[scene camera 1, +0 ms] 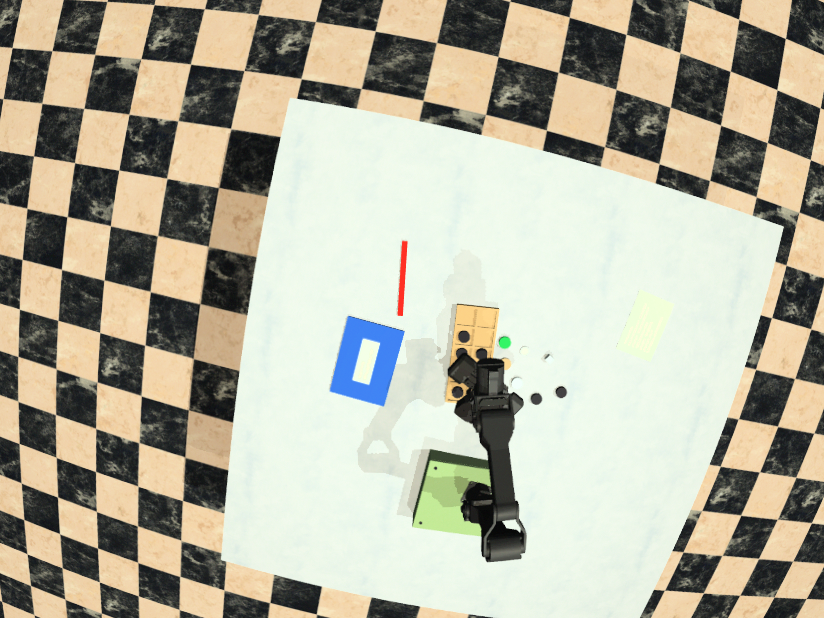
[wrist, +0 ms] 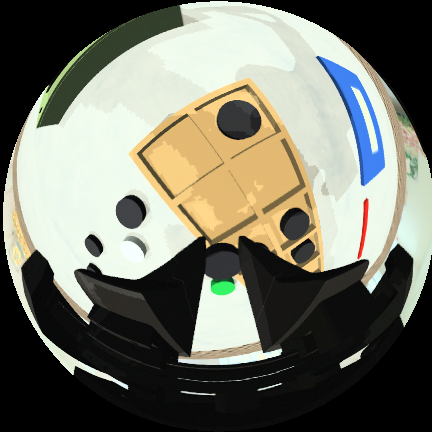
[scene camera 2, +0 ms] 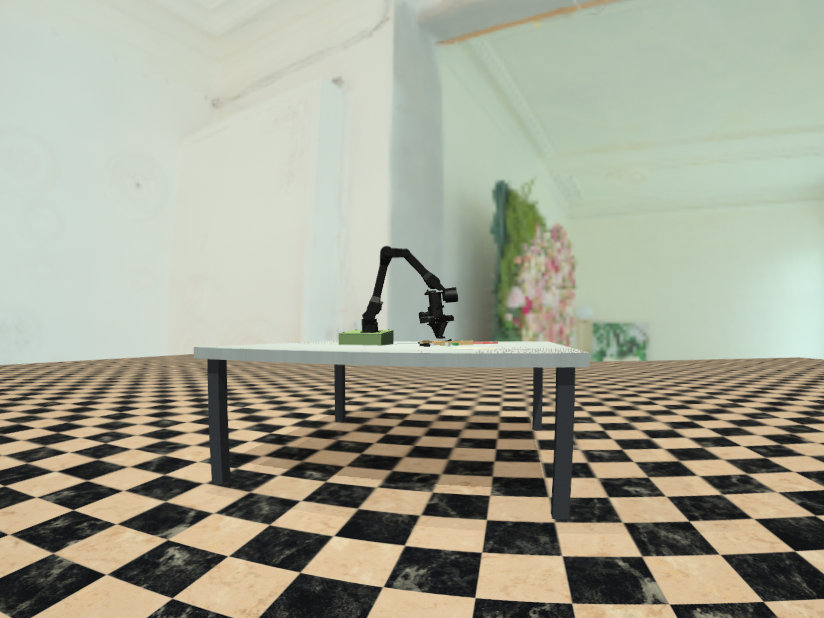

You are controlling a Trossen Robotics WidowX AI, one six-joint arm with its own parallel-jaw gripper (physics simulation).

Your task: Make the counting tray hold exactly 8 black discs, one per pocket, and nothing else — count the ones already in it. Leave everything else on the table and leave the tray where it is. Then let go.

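The tan counting tray (scene camera 1: 466, 315) (wrist: 195, 142) has two rows of square pockets. Four black discs show in it: one disc (scene camera 1: 457, 391) (wrist: 239, 120) sits alone in an end pocket, and a second (scene camera 1: 463, 336), a third (scene camera 1: 461, 353) and a fourth (scene camera 1: 481, 353) (wrist: 262, 246) sit together farther along. My gripper (scene camera 2: 438, 335) (wrist: 221, 241) is shut on another black disc (wrist: 222, 262), held above the tray's side facing the loose discs. The arm hides some pockets in scene camera 1. Two loose black discs (scene camera 1: 536, 398) (scene camera 1: 561, 391) lie on the table.
Beside the tray lie a green disc (scene camera 1: 504, 342) (wrist: 223, 287), a white disc (scene camera 1: 517, 383) (wrist: 133, 249), a pale disc (scene camera 1: 524, 349), a partly hidden tan disc and a small block (scene camera 1: 548, 357). A blue frame (scene camera 1: 342, 362) and red bar (scene camera 1: 402, 278) lie opposite.
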